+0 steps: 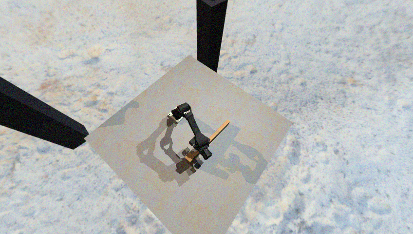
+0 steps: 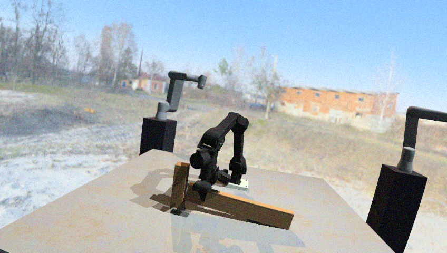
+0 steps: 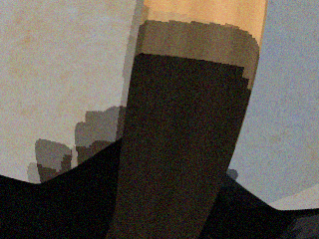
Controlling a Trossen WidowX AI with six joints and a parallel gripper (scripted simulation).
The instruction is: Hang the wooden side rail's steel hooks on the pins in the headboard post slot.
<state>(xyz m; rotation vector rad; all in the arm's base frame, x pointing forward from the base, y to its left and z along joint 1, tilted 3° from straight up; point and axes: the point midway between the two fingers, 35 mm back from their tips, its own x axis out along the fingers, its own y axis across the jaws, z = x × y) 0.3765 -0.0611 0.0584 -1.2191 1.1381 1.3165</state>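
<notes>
My gripper tip is 10 cm to the left of the headboard post, 4 cm below it and 1 cm short of it.
</notes>
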